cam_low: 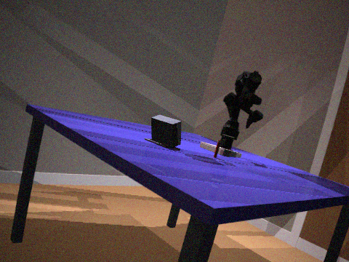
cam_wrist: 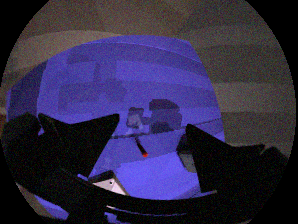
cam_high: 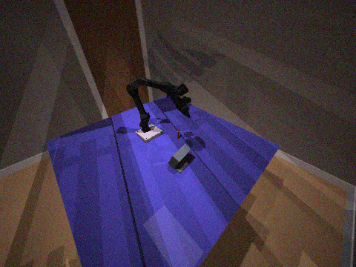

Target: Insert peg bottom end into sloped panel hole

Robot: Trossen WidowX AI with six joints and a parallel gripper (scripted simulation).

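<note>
The red peg is 90 mm to the right of my gripper tip and 120 mm below it. Also, from my gripper tip: dark sloped panel (200 mm ahead, 220 mm to the right, 120 mm below).
</note>
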